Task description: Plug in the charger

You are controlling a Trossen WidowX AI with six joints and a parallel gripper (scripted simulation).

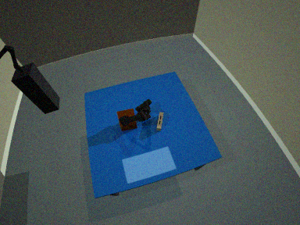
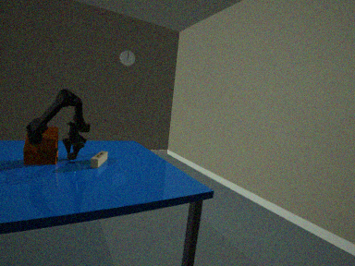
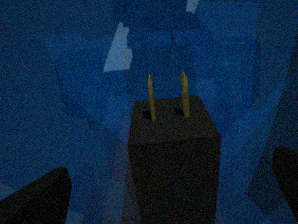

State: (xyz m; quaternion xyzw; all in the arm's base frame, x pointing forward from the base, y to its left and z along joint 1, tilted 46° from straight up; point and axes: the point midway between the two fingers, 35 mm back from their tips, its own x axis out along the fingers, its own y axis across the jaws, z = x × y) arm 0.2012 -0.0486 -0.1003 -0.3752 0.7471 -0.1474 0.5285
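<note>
The black two-prong charger is 10 mm to the left of my gripper tip, 10 mm below it and 10 mm ahead of it.
</note>
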